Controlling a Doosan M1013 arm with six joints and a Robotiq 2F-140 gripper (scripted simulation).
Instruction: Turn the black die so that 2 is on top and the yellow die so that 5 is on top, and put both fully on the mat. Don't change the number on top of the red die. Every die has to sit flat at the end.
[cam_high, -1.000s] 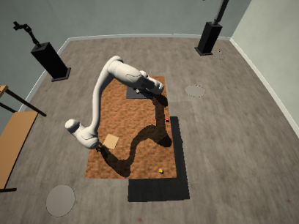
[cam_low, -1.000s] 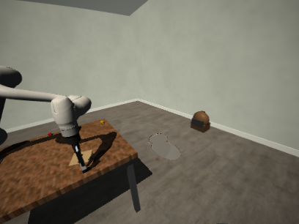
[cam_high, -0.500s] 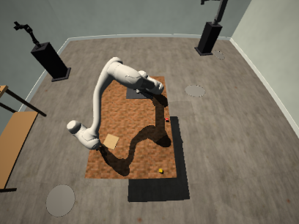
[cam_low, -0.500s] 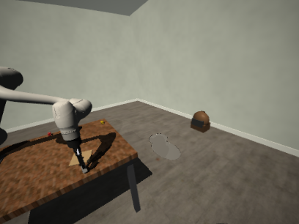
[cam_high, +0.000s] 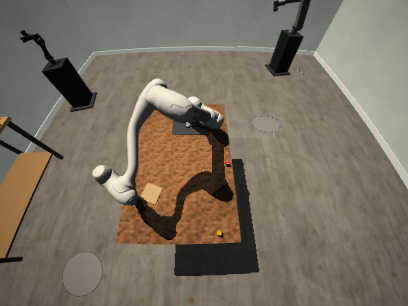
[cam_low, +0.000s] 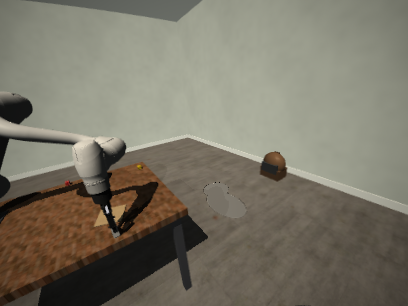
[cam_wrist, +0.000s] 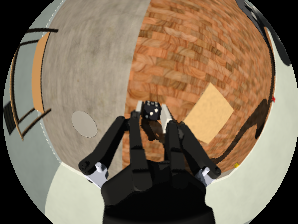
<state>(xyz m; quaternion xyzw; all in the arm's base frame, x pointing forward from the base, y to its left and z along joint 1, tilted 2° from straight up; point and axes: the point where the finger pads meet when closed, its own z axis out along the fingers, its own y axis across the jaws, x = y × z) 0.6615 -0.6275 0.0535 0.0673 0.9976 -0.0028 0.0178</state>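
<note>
Right now my hand is 2 cm above the black die. Round my hand: yellow die: 41 cm ahead, 62 cm to the left, 2 cm below; then tan mat: 3 cm ahead, 16 cm to the left, 3 cm below; then red die: 11 cm behind, 83 cm to the left, 2 cm below.
</note>
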